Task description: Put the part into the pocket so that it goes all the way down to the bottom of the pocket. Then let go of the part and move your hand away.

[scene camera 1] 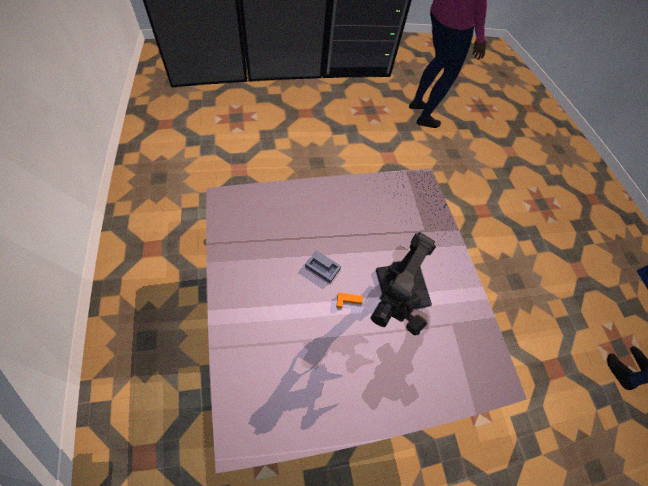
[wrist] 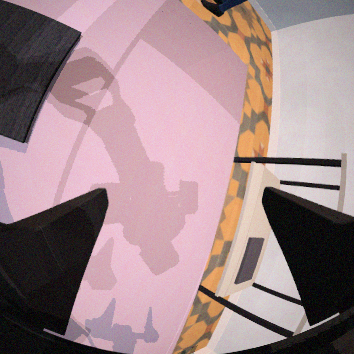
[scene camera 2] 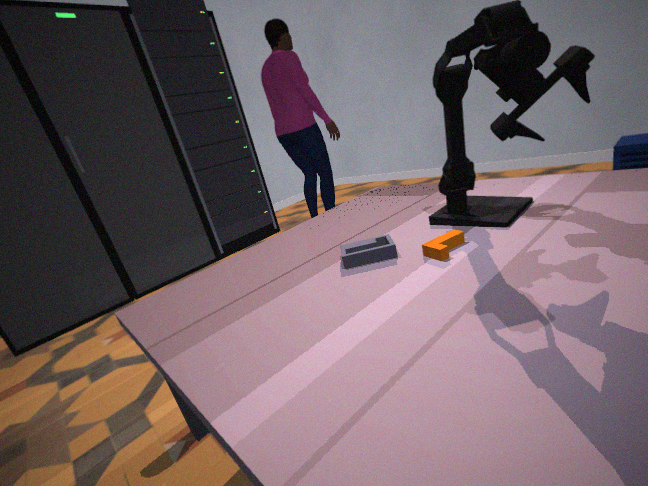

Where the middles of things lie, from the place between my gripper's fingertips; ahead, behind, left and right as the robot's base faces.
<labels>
Right now the orange part (scene camera 2: pixel 438 248) is 240 mm to the right of my hand, 220 mm below it and 110 mm ahead of it.
</labels>
